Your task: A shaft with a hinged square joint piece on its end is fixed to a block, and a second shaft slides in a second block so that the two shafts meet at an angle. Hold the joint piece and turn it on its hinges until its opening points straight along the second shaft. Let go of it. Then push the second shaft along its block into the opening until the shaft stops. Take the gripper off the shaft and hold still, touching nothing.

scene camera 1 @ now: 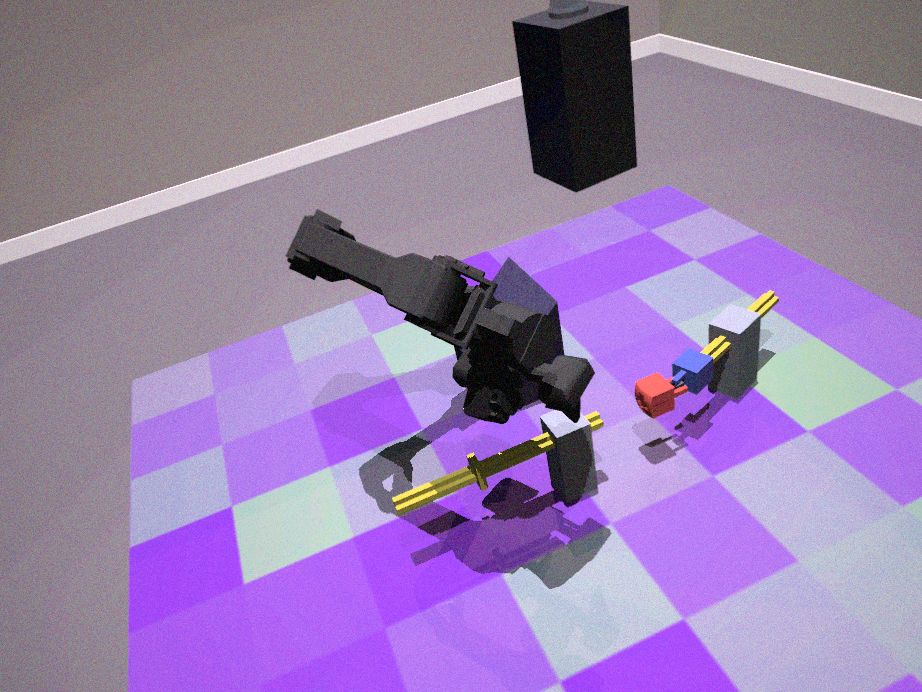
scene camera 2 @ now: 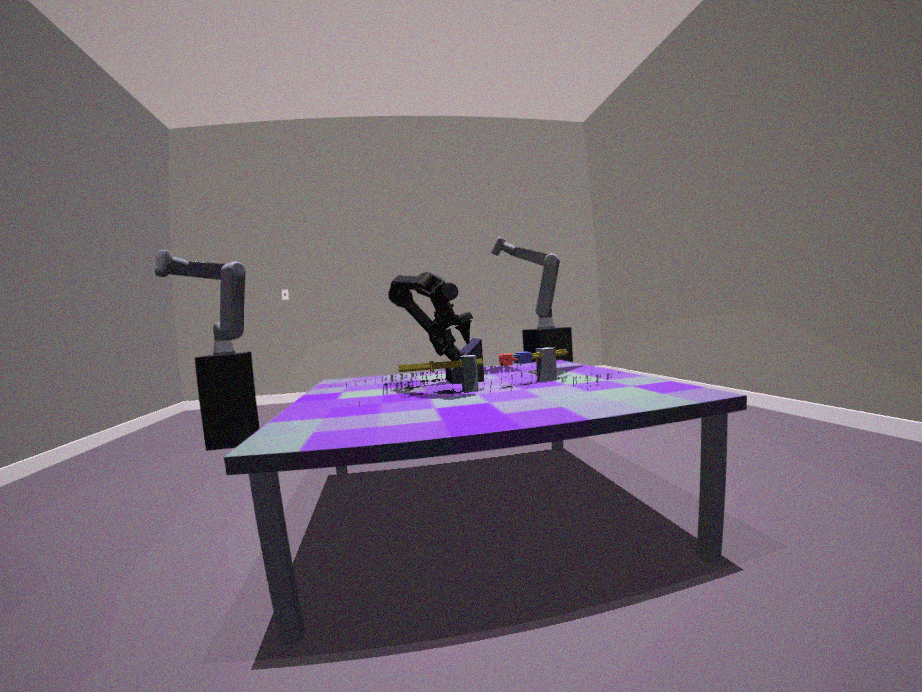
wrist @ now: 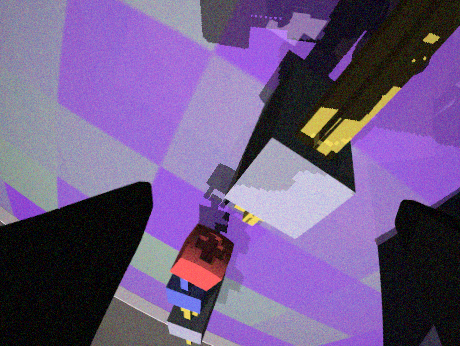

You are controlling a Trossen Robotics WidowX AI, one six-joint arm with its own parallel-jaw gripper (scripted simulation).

Path:
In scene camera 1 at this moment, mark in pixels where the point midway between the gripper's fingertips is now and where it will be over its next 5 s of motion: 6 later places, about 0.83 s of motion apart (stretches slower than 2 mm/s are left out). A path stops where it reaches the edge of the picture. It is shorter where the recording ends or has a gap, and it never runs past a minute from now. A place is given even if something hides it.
My gripper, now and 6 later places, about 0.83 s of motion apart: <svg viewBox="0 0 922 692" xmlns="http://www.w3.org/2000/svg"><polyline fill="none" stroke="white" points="548,413 453,448 429,464 433,487 436,502 437,509 454,501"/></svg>

